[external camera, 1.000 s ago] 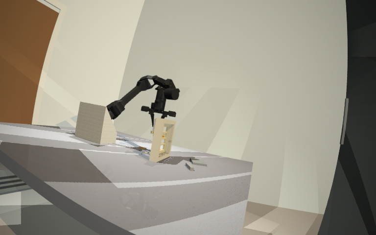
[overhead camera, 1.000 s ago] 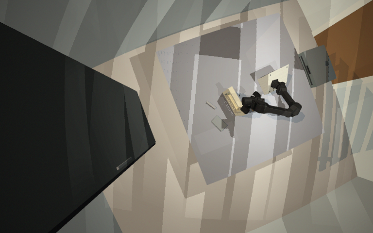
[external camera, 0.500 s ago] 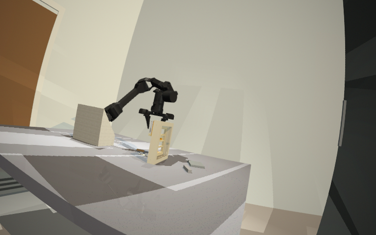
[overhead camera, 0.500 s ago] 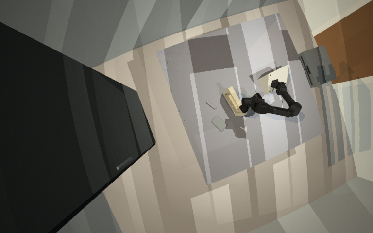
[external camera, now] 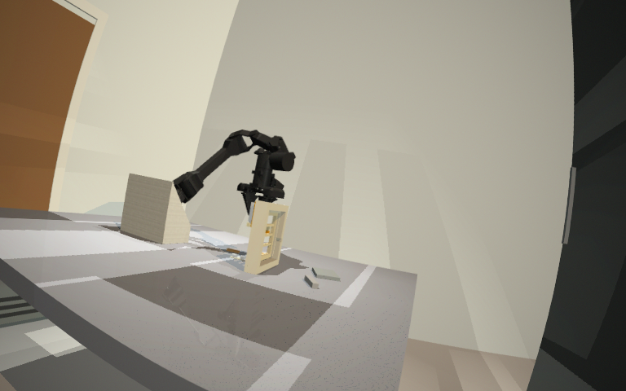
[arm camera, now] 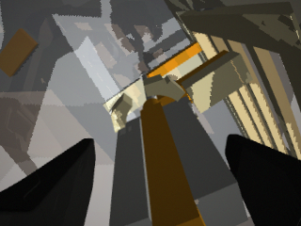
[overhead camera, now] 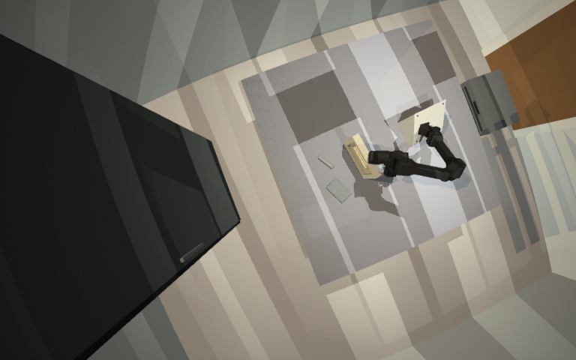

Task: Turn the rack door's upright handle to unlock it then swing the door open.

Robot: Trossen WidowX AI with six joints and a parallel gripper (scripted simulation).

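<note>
Right now my gripper tip is 20 mm above the rack handle and 10 mm to the left of it. The rest, counted from my gripper tip: thin flat plate (240 mm ahead, 140 mm below, 100 mm to the left); small bar (260 mm ahead, 140 mm below, 80 mm to the right).
</note>
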